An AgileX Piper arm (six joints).
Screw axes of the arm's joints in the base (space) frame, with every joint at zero. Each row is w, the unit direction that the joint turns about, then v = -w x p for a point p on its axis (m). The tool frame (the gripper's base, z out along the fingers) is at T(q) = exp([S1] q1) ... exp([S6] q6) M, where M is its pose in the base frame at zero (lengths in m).
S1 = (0, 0, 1, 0, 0, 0)
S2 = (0, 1, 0, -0.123, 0, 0)
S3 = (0, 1, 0, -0.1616, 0, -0.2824)
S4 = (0.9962, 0, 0.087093, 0, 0.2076, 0)
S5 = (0, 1, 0, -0.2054, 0, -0.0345)
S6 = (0.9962, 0, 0.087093, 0, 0.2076, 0)
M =
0.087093 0 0.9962 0.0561
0 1 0 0
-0.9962 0 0.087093 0.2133
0 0 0 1
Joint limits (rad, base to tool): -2.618..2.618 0..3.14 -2.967..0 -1.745..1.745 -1.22..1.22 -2.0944..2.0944
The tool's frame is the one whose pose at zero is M.
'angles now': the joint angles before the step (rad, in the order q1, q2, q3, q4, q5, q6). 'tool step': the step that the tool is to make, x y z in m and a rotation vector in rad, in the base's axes. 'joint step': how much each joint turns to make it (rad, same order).
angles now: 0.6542, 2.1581, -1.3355, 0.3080, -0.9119, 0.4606
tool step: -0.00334, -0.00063, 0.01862, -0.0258, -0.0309, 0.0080
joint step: 0.0007, -0.0439, 0.0000, -0.0108, 0.0275, -0.0380
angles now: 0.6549, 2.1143, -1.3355, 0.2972, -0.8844, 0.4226
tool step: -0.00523, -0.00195, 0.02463, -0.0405, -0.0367, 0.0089
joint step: 0.0000, -0.0603, -0.0001, -0.0129, 0.0460, -0.0545
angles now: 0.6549, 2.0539, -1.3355, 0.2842, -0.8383, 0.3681
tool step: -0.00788, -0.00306, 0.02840, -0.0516, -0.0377, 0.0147
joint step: 0.0000, -0.0727, -0.0001, -0.0200, 0.0651, -0.0594
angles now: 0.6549, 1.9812, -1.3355, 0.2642, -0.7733, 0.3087
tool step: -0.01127, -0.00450, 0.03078, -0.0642, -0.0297, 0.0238
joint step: 0.0000, -0.0849, 0.0000, -0.0293, 0.0940, -0.0568
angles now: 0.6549, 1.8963, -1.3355, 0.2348, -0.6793, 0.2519
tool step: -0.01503, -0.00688, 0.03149, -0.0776, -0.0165, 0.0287
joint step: 0.0000, -0.0958, 0.0000, -0.0327, 0.1261, -0.0545
